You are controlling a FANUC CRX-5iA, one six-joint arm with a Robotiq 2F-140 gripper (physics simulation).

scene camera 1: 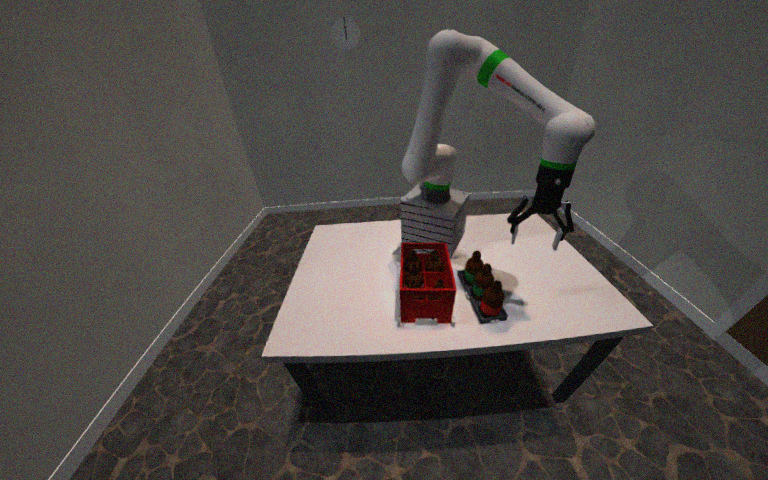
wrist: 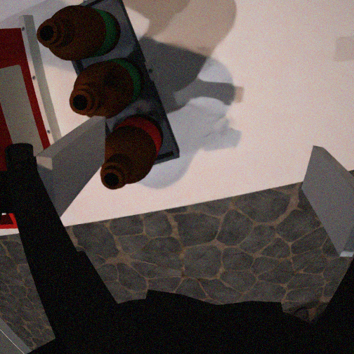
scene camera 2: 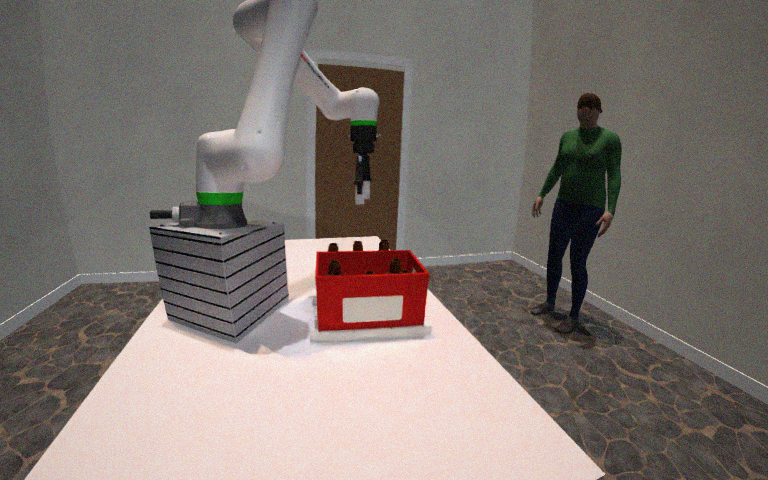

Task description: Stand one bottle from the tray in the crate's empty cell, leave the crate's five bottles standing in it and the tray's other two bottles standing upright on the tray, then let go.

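Places are measured from the arm's base along level axes (x ahead, y left, z up), in millimetres.
Pixels of known places: gripper, fingertip midpoint: (scene camera 1: 532, 245) (scene camera 2: 363, 201); arm's base at its link origin: (scene camera 1: 435, 196) (scene camera 2: 220, 224).
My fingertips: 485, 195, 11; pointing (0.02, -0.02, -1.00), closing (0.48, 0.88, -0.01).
Note:
For each thing: its top centre in the pictures, then the offset to it from my fingertips, as dx, dy, dz. "spot": a spot on its surface instead. Level surfaces: height alone.
- dark tray at a spot on its surface: (scene camera 1: 485, 318) spot: +75, -166, -249
- red crate at its top centre: (scene camera 2: 368, 262) (scene camera 1: 425, 263) -104, -348, -100
- white table at its surface level: dz -276
My gripper (scene camera 1: 535, 243) (scene camera 2: 362, 198) (wrist: 208, 152) is open and empty, high above the table on the right of the tray. Three brown bottles stand upright on the dark tray (scene camera 1: 485, 318) (wrist: 171, 147): a red-banded one (scene camera 1: 491, 298) (wrist: 132, 152) nearest the table's front edge, a green-banded one (scene camera 1: 484, 281) (wrist: 105, 90) in the middle, another green-banded one (scene camera 1: 474, 267) (wrist: 77, 32) at the back. In the wrist view they are beside the left finger. The red crate (scene camera 1: 427, 305) (scene camera 2: 328, 305) (wrist: 10, 45) holds several dark bottles; its walls and shade hide which cell is empty.
The crate is left of the tray in scene camera 1, a narrow gap apart. The arm's striped base block (scene camera 1: 427, 220) (scene camera 2: 220, 283) stands behind the crate. The white table (scene camera 1: 339, 316) (scene camera 2: 283, 407) carries them all. A person (scene camera 2: 589, 169) stands on the floor beside the table.

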